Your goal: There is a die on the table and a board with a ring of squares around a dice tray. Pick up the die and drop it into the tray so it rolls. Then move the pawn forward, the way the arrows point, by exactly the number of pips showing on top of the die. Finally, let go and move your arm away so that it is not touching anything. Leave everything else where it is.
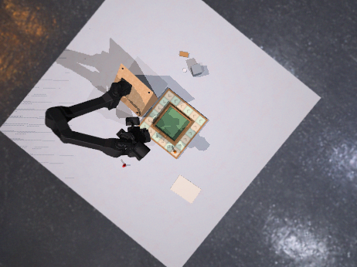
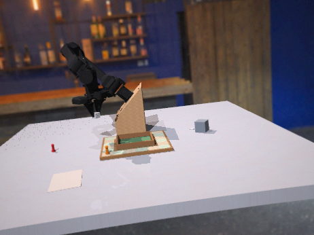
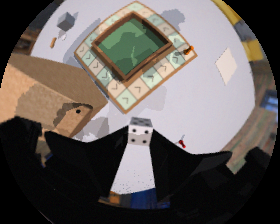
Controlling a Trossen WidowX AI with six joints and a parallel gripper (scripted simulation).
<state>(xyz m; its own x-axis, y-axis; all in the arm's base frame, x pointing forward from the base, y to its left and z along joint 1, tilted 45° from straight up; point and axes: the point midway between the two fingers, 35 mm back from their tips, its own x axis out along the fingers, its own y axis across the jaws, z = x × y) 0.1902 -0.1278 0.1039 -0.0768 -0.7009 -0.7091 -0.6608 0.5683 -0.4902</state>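
My gripper tip is 21 cm short of the orange pawn, 10 cm above it and 4 cm to the right of it. Round my gripper tip: white die (right at my gripper tip); green dice tray (16 cm to the left, 12 cm below, 10 cm ahead); red pawn (20 cm to the right, 11 cm below, 3 cm ahead).
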